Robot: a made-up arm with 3 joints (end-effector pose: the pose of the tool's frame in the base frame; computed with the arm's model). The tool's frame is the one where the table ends.
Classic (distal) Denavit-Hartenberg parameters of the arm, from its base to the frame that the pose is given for. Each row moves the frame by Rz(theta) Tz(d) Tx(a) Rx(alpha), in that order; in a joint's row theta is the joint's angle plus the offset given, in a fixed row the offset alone. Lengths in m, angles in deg.
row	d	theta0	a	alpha
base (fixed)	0.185	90	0	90
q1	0.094	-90	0.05	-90
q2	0.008	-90	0.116	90
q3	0	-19.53	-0.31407	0
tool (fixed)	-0.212	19.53	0	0
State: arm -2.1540 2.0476 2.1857
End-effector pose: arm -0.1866 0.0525 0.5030 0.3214 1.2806 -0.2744
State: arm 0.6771 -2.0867 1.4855
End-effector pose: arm 0.2852 -0.2433 0.0440 -1.0160 -1.6932 0.2603
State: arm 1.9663 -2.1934 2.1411
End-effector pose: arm 0.1569 -0.0937 -0.1769 -0.5433 -1.2358 -0.2885
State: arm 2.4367 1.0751 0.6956
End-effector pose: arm -0.1774 0.0730 0.1148 2.3976 -0.3183 1.6202
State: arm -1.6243 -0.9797 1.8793
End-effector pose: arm 0.3290 -0.0638 0.4948 -1.9090 0.9738 2.0655
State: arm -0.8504 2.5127 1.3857
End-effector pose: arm 0.0030 -0.0642 0.4794 1.1167 1.8353 -0.2990
